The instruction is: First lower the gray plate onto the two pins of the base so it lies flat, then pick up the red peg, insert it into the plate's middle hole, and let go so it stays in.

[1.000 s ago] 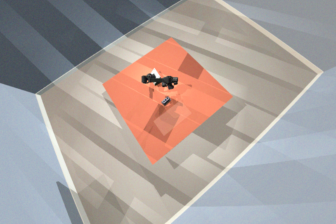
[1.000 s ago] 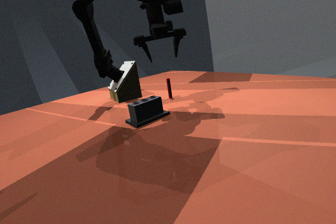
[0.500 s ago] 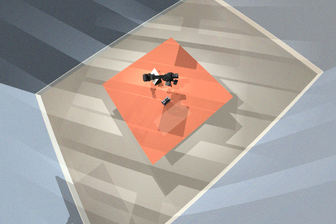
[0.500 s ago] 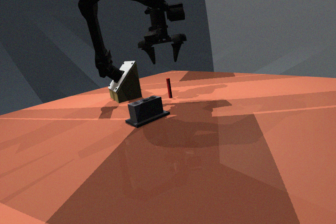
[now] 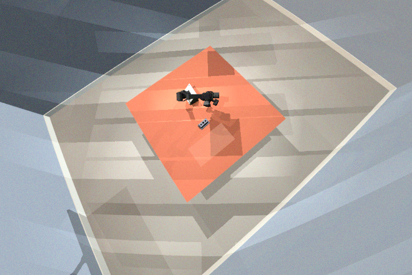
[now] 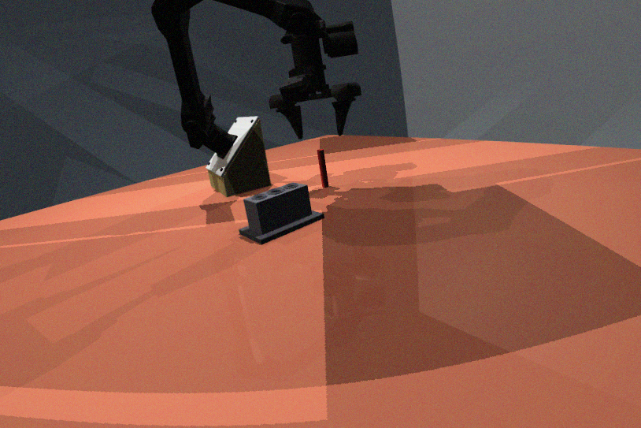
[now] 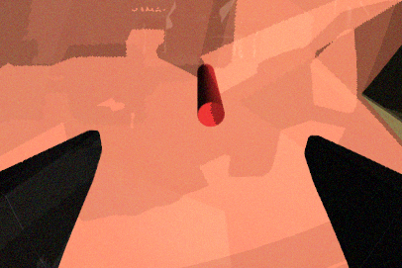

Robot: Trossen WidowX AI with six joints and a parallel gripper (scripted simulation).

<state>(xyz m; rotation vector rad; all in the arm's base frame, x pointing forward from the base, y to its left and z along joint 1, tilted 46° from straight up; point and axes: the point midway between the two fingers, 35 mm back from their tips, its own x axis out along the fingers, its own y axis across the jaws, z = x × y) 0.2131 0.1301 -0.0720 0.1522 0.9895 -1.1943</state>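
Now: the red peg 7 cm below my gripper tip. Round my gripper tip: dark base 14 cm ahead, 16 cm to the right, 10 cm below; then gray plate 14 cm ahead, 17 cm to the right, 6 cm below.
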